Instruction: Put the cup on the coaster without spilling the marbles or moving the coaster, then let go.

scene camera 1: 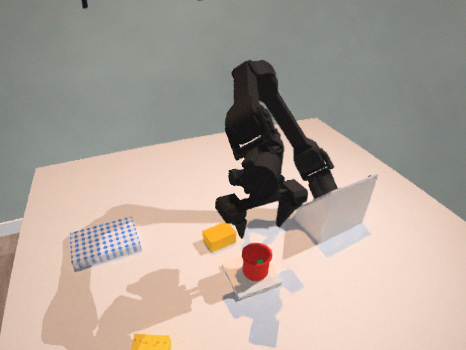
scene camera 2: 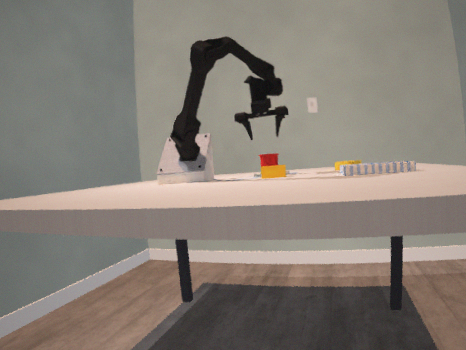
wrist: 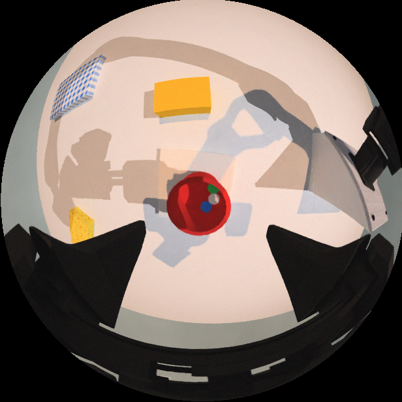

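Seen in the pictures: gripper, fingertip midpoint: (scene camera 1: 260, 231) (scene camera 2: 264, 138); arm's base at its link origin: (scene camera 1: 327, 194) (scene camera 2: 189, 153).
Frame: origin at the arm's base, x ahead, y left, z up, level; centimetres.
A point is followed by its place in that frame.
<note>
The red cup (scene camera 1: 255, 270) {x 27.9, y 11.9, z -4.3 cm} (scene camera 2: 269, 160) {x 27.0, y 6.4, z -4.5 cm} (wrist: 182, 210) stands upright on the pale square coaster (scene camera 1: 241, 290) {x 31.5, y 12.8, z -8.7 cm} (wrist: 220, 164), with the coaster's rim showing around it in scene camera 1. In the wrist view a green marble (wrist: 213, 188), a pale marble (wrist: 214, 199) and a blue marble (wrist: 206, 206) lie inside the cup. My gripper (scene camera 1: 261, 231) {x 25.5, y 8.4, z 3.5 cm} (scene camera 2: 264, 137) {x 25.5, y 8.4, z 3.5 cm} (wrist: 208, 230) is open and empty. It hangs above the cup, its fingertips clear of the rim.
A yellow-orange block (scene camera 1: 219, 237) {x 30.7, y -2.5, z -6.3 cm} (scene camera 2: 273, 171) {x 30.3, y -6.9, z -8.0 cm} (wrist: 182, 96) lies near the coaster. A blue-checked box (scene camera 1: 105, 241) {x 58.8, y -13.1, z -7.4 cm} (scene camera 2: 378, 168) {x 59.1, y -20.6, z -8.6 cm} (wrist: 77, 90) lies farther off. A yellow sponge (scene camera 1: 151, 342) {x 53.2, y 18.6, z -6.9 cm} (scene camera 2: 347, 164) {x 54.1, y 16.4, z -8.0 cm} (wrist: 81, 226) lies at the table's other side. The arm's grey base mount (scene camera 1: 345, 212) {x -1.7, y 6.6, z -1.9 cm} (scene camera 2: 175, 167) {x -4.0, y -4.0, z -4.4 cm} (wrist: 340, 175) stands on the table.
</note>
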